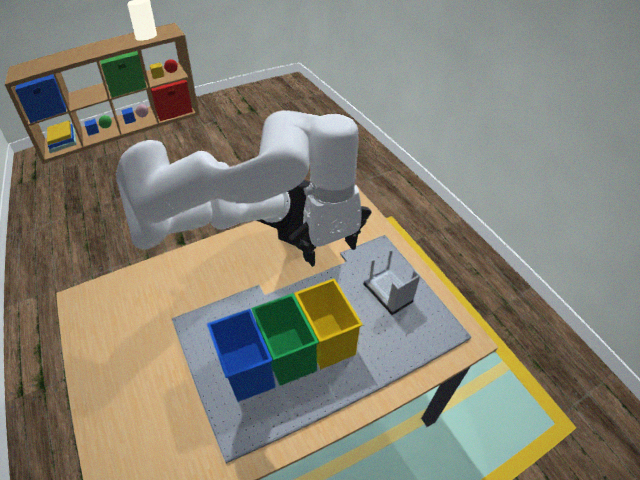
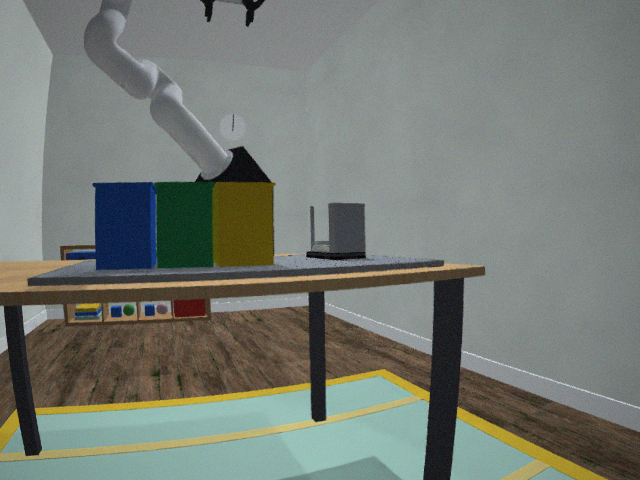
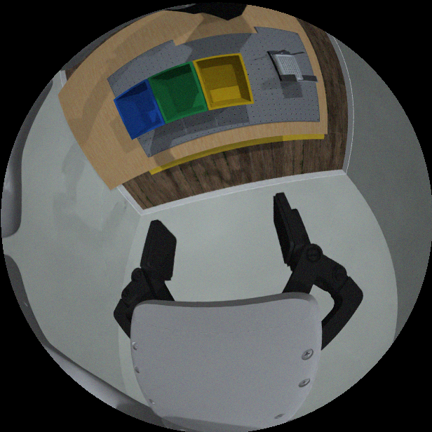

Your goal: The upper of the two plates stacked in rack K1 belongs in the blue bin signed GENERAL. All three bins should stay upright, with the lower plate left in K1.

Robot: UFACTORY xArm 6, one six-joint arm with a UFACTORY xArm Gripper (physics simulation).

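Frame: origin at the arm's base, x ahead, y left, z up, level; centimetres.
Where they show: gripper, fingertip midpoint: (image 1: 330, 253) (image 2: 229, 21); arm's base at its link origin: (image 1: 272, 202) (image 2: 217, 165).
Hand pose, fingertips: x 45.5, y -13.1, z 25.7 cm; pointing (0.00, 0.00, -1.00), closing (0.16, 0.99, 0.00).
Each offset is from my fingertips to the centre of the thing. Level surfaces: height alone.
Rack K1 {dx -11.8, dy +35.8, dz -48.2 cm} (image 1: 404, 293) (image 2: 346, 230) (image 3: 288, 78) stands upright on the right of the grey board. Light, square plate material {dx -10.8, dy +35.7, dz -51.4 cm} (image 1: 385, 283) (image 3: 289, 66) lies low in it; I cannot tell the two plates apart. The blue bin {dx -15.5, dy -18.4, dz -46.4 cm} (image 1: 253, 382) (image 2: 124, 227) (image 3: 137, 112), green bin {dx -12.6, dy -5.4, dz -46.4 cm} (image 1: 297, 364) (image 2: 184, 224) (image 3: 177, 95) and yellow bin {dx -9.8, dy +7.6, dz -46.4 cm} (image 1: 338, 346) (image 2: 242, 224) (image 3: 227, 95) stand upright in a row; no sign is readable. My gripper (image 1: 331, 255) (image 2: 228, 22) (image 3: 216, 218) is open and empty, high above the table, well above the bins and rack.
The grey perforated board {dz -55.3 cm} (image 1: 423, 330) (image 3: 305, 107) lies on the wooden table {dz -56.6 cm} (image 1: 118, 289) under the bins and rack. The arm's black mount (image 1: 295, 211) (image 2: 242, 167) stands behind the bins. A wooden shelf unit (image 1: 98, 49) stands far back by the wall.
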